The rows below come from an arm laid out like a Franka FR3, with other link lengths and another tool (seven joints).
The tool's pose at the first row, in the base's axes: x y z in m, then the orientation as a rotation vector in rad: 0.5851, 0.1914, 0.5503, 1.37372, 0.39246, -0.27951
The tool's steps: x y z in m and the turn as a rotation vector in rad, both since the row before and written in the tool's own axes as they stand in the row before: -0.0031, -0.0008, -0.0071, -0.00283, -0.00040, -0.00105; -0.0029, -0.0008, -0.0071, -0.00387, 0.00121, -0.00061; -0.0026, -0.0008, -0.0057, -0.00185, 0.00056, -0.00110; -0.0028, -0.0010, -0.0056, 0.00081, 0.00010, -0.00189; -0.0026, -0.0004, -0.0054, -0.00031, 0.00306, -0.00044; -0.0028, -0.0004, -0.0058, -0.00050, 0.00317, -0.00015; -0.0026, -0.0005, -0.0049, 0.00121, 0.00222, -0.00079; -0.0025, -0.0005, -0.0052, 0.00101, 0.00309, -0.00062; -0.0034, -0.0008, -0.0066, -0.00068, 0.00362, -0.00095; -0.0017, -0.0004, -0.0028, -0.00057, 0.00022, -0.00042; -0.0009, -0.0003, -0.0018, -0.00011, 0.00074, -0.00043
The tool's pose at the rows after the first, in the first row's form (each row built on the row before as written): 0.5812, 0.1981, 0.5499, 1.37070, 0.39312, -0.28000; 0.5775, 0.2048, 0.5494, 1.36703, 0.39491, -0.27880; 0.5742, 0.2102, 0.5489, 1.36514, 0.39631, -0.27890; 0.5706, 0.2154, 0.5484, 1.36564, 0.39763, -0.28058; 0.5675, 0.2205, 0.5483, 1.36584, 0.40051, -0.27881; 0.5641, 0.2260, 0.5483, 1.36592, 0.40330, -0.27668; 0.5610, 0.2306, 0.5482, 1.36738, 0.40559, -0.27612; 0.5579, 0.2355, 0.5481, 1.36884, 0.40850, -0.27479; 0.5537, 0.2417, 0.5479, 1.36868, 0.41223, -0.27297; 0.5517, 0.2443, 0.5479, 1.36809, 0.41275, -0.27303; 0.5505, 0.2460, 0.5478, 1.36804, 0.41367, -0.27286
